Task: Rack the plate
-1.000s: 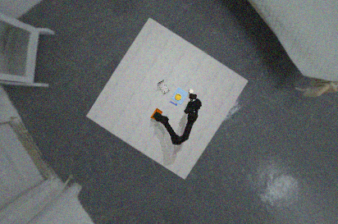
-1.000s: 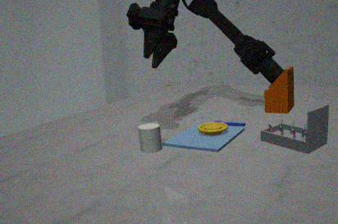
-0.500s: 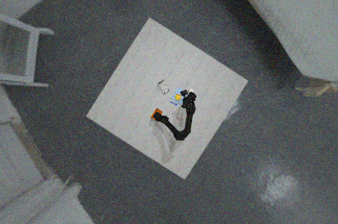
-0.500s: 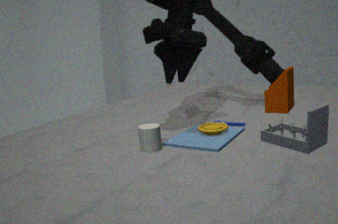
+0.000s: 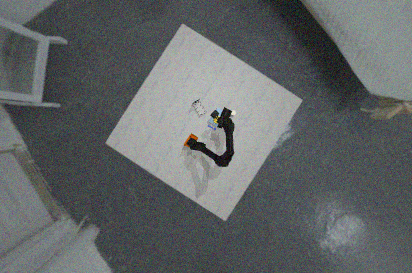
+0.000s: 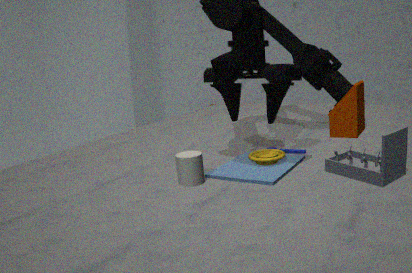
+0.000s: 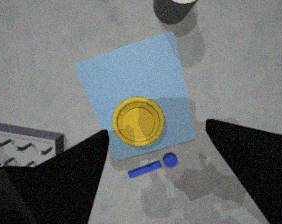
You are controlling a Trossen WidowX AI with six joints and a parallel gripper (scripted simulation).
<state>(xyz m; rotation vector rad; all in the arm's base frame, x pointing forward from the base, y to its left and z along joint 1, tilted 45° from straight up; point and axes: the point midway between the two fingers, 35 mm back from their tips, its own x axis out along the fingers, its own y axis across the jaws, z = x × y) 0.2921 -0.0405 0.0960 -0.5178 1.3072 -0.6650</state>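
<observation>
My gripper tip is now 1 cm past the yellow plate, 2 cm to the right of it and 7 cm above it. From my gripper tip the other things lie so: light blue mat: 1 cm ahead, 1 cm to the left, 8 cm below; then white cup: 12 cm ahead, 5 cm to the right, 6 cm below; then blue spoon: 9 cm behind, 1 cm to the left, 8 cm below.
</observation>
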